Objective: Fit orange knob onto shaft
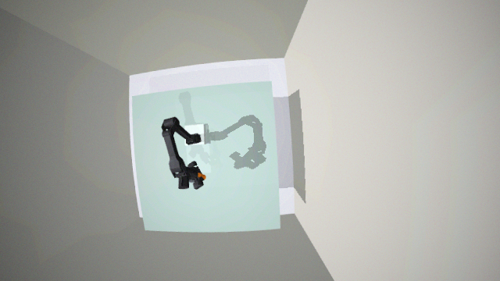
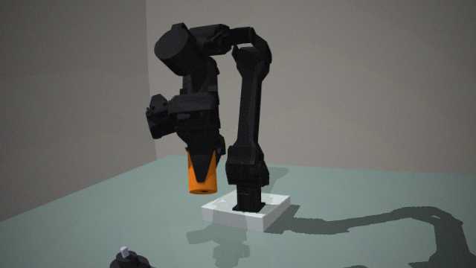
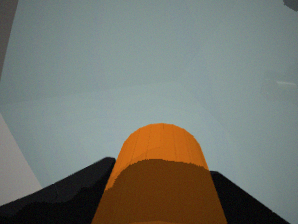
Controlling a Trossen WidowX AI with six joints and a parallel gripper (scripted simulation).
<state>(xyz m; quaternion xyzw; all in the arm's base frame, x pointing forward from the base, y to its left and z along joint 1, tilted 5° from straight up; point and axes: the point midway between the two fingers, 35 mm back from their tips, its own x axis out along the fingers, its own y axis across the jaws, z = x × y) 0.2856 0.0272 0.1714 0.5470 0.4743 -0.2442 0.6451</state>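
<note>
The orange knob is 20 mm behind my gripper tip, 10 mm to the right of it and 30 mm above it. Also, from my gripper tip: dark round pedestal (20 mm ahead, 180 mm to the right, 170 mm below).
</note>
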